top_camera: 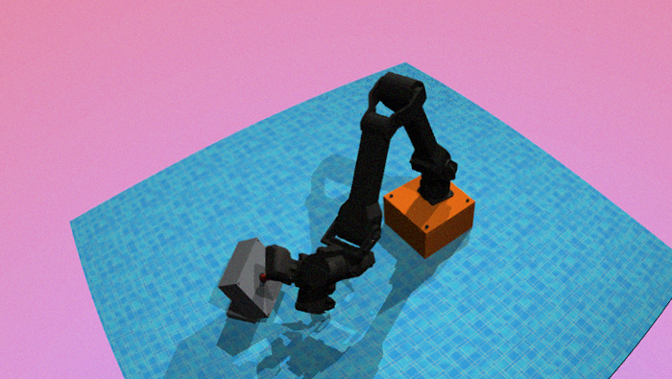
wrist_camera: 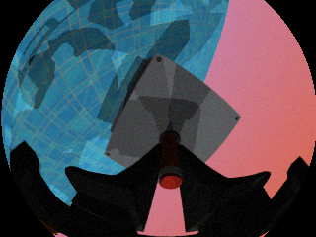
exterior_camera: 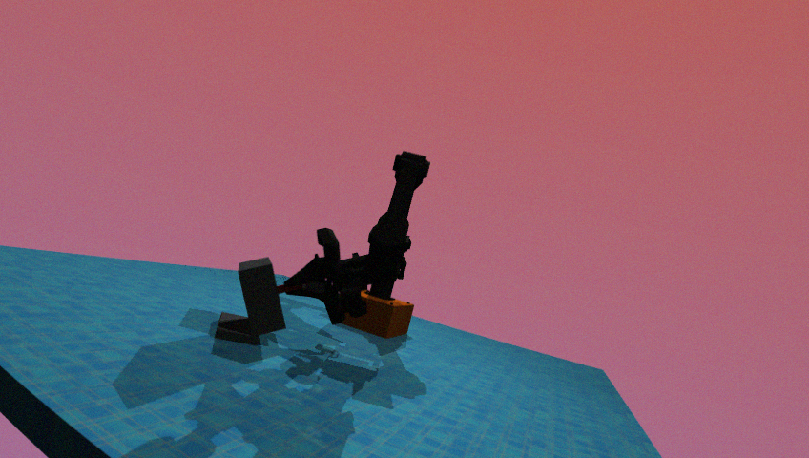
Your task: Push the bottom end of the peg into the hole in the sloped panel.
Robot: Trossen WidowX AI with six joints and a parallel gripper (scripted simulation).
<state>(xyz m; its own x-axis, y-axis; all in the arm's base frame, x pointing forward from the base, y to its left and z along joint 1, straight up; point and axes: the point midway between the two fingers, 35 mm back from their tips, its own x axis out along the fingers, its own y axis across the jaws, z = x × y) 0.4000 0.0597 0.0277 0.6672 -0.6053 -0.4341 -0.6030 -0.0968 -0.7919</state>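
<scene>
The red round peg lies 1 cm behind my gripper tip, 1 cm to the left of it and 1 cm above it. Round my gripper tip: grey sloped panel 3 cm ahead, 3 cm to the right, 2 cm below.
</scene>
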